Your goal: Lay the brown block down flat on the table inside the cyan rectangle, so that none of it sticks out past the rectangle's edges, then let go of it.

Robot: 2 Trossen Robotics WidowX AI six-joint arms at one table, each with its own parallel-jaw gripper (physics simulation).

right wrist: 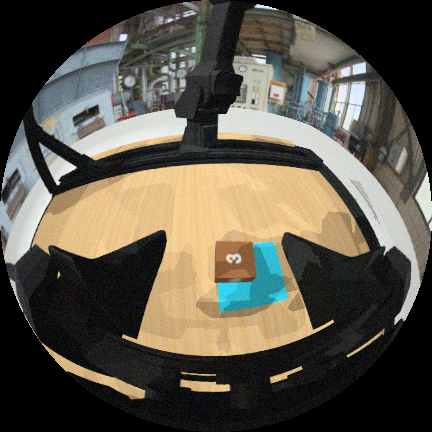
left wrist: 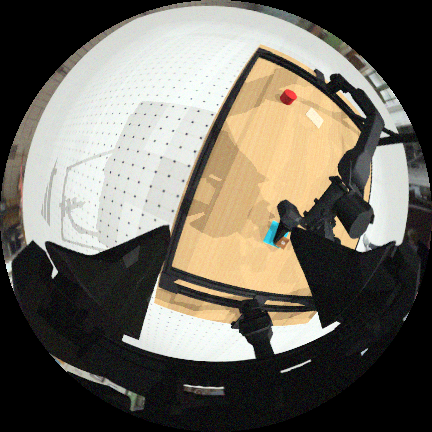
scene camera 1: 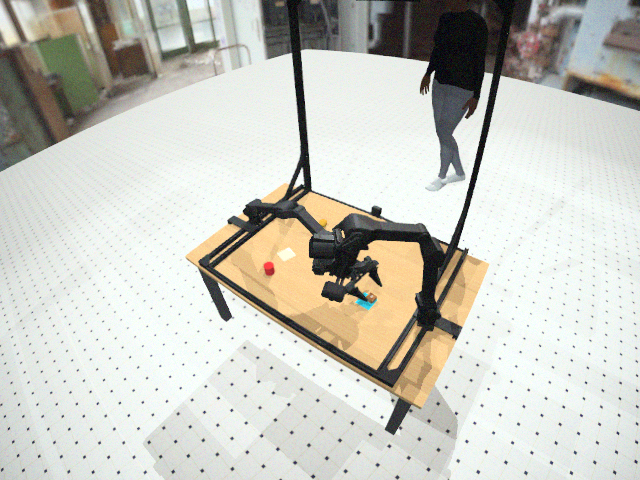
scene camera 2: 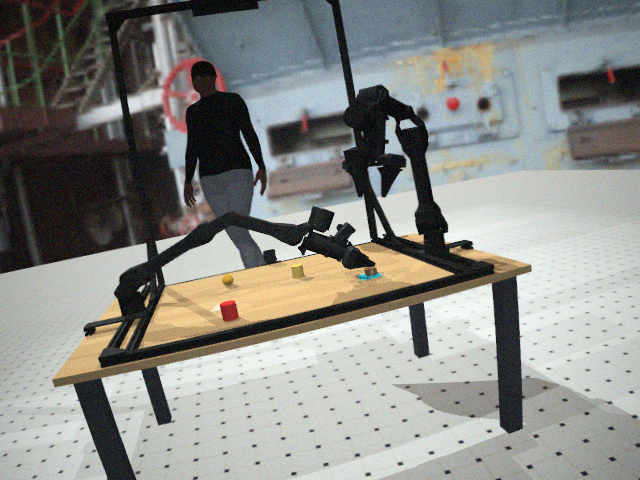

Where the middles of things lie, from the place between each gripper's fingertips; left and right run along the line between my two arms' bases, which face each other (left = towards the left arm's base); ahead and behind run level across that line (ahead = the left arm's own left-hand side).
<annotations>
My right gripper is now 40 mm above the cyan rectangle (right wrist: 268,286), 20 mm to the left of it and 20 mm short of it.
The cyan rectangle lies 25 cm below my left hand, 18 cm behind it and 1 cm to the left of it.
</annotations>
